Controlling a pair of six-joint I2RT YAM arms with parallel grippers.
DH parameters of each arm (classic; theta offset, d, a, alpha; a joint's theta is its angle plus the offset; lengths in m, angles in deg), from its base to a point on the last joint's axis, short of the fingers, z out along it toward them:
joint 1: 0 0.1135 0.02 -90
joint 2: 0 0 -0.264 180
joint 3: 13.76 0 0.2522 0
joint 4: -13.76 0 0.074 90
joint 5: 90 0 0 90
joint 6: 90 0.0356 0 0
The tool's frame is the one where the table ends.
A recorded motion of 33 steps. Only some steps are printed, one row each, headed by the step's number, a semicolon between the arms.
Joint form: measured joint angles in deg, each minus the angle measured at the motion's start. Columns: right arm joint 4, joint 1, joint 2, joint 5, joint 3, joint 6; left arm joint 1, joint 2, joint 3, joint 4, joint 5, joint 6.
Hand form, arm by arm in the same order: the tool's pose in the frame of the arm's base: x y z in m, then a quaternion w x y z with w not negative. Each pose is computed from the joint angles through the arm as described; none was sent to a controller.
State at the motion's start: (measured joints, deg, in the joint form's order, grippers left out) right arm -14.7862 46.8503 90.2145 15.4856 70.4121 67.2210; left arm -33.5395 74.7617 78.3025 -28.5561 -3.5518 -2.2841
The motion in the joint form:
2: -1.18 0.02 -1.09 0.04 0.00 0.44; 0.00 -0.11 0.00 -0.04 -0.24 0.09
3: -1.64 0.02 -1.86 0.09 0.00 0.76; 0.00 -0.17 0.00 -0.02 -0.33 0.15
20: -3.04 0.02 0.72 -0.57 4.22 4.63; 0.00 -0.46 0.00 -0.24 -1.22 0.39
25: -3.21 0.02 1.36 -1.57 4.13 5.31; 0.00 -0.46 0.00 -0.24 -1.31 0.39
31: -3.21 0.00 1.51 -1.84 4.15 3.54; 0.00 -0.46 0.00 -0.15 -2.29 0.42
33: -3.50 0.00 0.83 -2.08 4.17 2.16; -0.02 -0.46 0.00 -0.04 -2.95 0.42
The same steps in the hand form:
2: 0.2505 0.2535 0.2941 0.34937 0.22003 0.85188 0.32224; 0.2431 -0.1583 0.3974 0.52005 0.21051 0.81615 -0.13833
3: 0.2485 0.2513 0.2979 0.34991 0.22268 0.84988 0.32507; 0.2429 -0.1581 0.3977 0.52087 0.21041 0.81578 -0.13762
20: 0.2569 0.2608 0.3055 0.33540 0.24882 0.84212 0.34123; 0.2418 -0.1567 0.3987 0.52348 0.20792 0.81592 -0.13042
25: 0.2578 0.2627 0.3007 0.32392 0.25006 0.84619 0.34133; 0.2418 -0.1567 0.3987 0.52366 0.20750 0.81601 -0.12978
31: 0.2581 0.2631 0.2999 0.32704 0.23610 0.85091 0.33653; 0.2422 -0.1562 0.3989 0.52630 0.20305 0.81649 -0.12294
33: 0.2563 0.2614 0.3036 0.33106 0.22498 0.85241 0.33642; 0.2424 -0.1560 0.3991 0.52835 0.19995 0.81657 -0.11865

